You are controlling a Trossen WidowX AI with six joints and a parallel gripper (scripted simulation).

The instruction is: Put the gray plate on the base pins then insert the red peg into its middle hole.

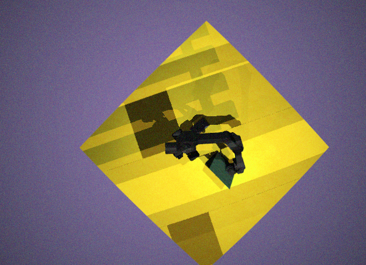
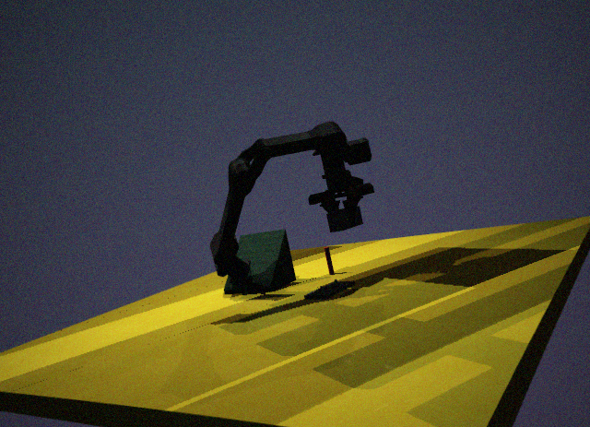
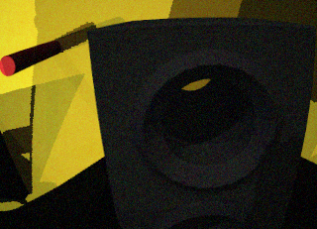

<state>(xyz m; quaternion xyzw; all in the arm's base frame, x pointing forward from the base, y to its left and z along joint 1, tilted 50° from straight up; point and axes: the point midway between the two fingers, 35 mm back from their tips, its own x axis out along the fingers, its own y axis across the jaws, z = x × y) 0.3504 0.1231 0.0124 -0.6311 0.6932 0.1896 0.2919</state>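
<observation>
The dark base lies 14 cm to the right of my gripper tip and 13 cm below it. Round my gripper tip: red peg 11 cm behind, 10 cm below, 5 cm to the left; then gray plate 3 cm above.
</observation>
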